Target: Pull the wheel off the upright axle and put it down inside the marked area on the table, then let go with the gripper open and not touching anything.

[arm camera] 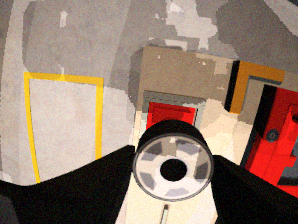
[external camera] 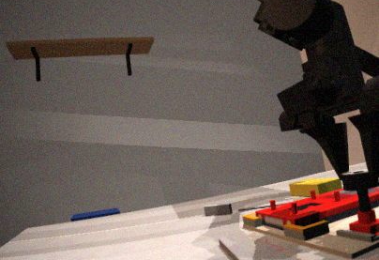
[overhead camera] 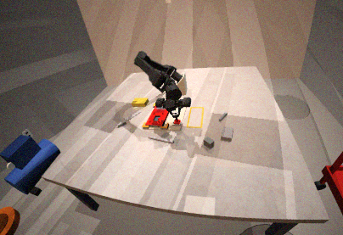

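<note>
My gripper tip is now 30 mm above the black axle. The rest, counted from my gripper tip: yellow block: 210 mm behind, 320 mm to the right, 50 mm below; then wheel: right at my gripper tip.
</note>
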